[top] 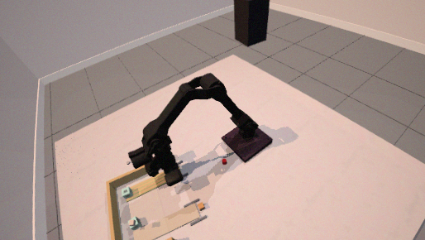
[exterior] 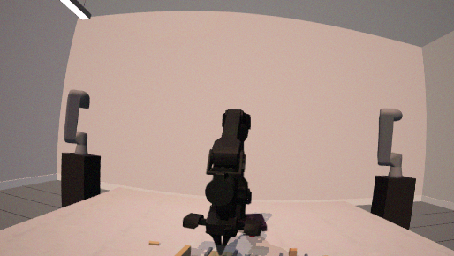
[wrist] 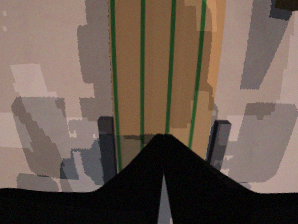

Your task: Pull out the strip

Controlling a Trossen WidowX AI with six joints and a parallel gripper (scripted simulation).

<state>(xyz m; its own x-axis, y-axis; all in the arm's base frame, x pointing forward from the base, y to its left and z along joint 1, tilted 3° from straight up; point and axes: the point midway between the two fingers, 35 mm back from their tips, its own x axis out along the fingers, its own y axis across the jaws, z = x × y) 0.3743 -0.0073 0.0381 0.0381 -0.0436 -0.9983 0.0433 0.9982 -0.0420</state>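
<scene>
Right now my gripper tip is 210 mm past the red object and 70 mm to the right of it. Also, from my gripper tip: orange cube (190 mm to the left, 40 mm behind).
</scene>
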